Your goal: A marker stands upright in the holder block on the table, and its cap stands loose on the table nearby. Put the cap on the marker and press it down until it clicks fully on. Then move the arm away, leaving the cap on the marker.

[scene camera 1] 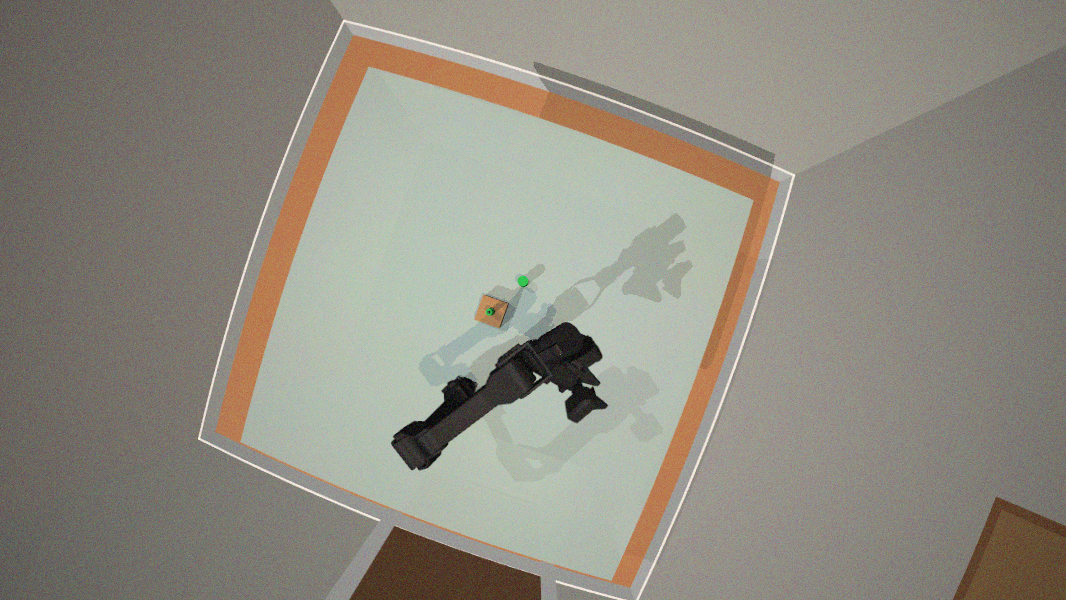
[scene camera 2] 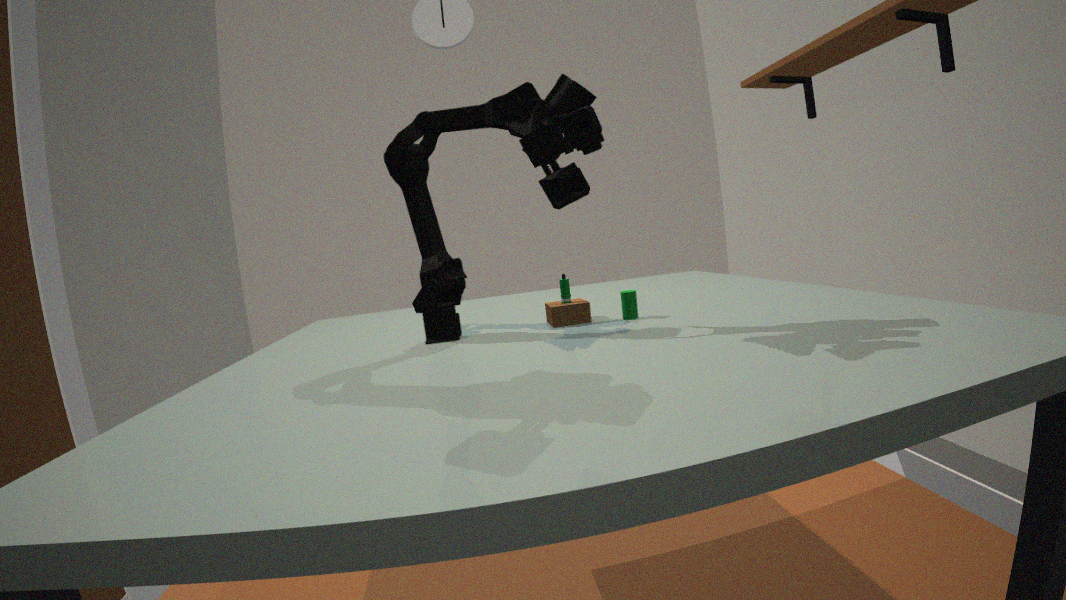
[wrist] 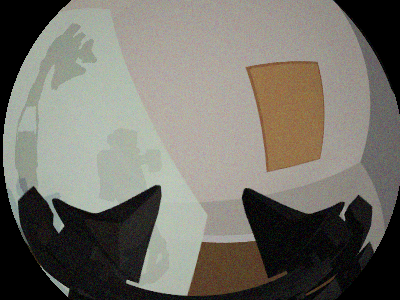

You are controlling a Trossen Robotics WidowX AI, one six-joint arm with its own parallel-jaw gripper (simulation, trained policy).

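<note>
My gripper: visible, scene camera 1 and wrist view too. Brown holder block: visible.
</note>
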